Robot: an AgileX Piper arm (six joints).
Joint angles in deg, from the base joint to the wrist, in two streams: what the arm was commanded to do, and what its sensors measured. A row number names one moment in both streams.
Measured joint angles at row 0:
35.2, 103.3, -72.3, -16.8, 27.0, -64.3
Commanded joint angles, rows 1 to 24:
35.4, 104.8, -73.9, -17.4, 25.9, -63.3
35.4, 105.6, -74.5, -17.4, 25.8, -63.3
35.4, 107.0, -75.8, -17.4, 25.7, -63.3
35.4, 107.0, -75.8, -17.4, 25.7, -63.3
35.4, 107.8, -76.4, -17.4, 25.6, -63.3
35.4, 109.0, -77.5, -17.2, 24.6, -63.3
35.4, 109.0, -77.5, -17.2, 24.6, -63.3
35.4, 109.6, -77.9, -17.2, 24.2, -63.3
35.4, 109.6, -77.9, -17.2, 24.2, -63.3
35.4, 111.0, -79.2, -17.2, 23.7, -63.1
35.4, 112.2, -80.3, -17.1, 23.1, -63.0
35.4, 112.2, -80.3, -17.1, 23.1, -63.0
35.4, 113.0, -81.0, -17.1, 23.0, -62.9
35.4, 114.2, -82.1, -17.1, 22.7, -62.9
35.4, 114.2, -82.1, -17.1, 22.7, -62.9
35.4, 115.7, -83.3, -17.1, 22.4, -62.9
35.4, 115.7, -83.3, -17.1, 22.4, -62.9
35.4, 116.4, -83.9, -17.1, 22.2, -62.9
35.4, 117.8, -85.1, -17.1, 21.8, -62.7
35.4, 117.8, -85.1, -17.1, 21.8, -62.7
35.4, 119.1, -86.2, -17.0, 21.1, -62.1
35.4, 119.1, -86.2, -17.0, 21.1, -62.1
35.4, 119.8, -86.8, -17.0, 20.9, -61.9
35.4, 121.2, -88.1, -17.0, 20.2, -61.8
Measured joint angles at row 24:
35.2, 119.6, -86.3, -17.0, 21.4, -62.7
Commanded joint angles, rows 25 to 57:
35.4, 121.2, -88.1, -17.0, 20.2, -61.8
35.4, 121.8, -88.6, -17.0, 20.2, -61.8
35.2, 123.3, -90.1, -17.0, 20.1, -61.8
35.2, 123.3, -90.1, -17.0, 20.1, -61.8
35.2, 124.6, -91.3, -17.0, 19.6, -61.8
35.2, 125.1, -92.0, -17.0, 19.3, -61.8
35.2, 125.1, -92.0, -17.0, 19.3, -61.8
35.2, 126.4, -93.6, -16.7, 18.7, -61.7
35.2, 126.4, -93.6, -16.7, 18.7, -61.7
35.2, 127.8, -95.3, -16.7, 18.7, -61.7
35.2, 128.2, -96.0, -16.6, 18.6, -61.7
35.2, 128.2, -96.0, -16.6, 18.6, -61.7
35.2, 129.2, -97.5, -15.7, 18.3, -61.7
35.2, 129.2, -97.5, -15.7, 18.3, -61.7
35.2, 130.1, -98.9, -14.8, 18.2, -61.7
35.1, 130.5, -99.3, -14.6, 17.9, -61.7
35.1, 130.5, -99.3, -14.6, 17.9, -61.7
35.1, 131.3, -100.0, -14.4, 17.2, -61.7
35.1, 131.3, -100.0, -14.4, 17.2, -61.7
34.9, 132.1, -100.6, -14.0, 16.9, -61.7
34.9, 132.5, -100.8, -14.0, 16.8, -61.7
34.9, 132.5, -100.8, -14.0, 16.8, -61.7
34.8, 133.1, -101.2, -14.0, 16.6, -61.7
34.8, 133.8, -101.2, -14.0, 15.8, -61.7
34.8, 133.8, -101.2, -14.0, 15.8, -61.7
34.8, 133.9, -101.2, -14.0, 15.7, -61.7
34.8, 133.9, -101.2, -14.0, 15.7, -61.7
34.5, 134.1, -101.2, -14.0, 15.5, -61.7
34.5, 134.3, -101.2, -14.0, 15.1, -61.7
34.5, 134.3, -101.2, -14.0, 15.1, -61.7
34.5, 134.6, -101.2, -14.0, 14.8, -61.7
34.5, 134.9, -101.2, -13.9, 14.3, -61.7
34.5, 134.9, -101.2, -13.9, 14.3, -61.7
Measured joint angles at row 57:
34.6, 134.3, -100.6, -14.1, 15.4, -61.9
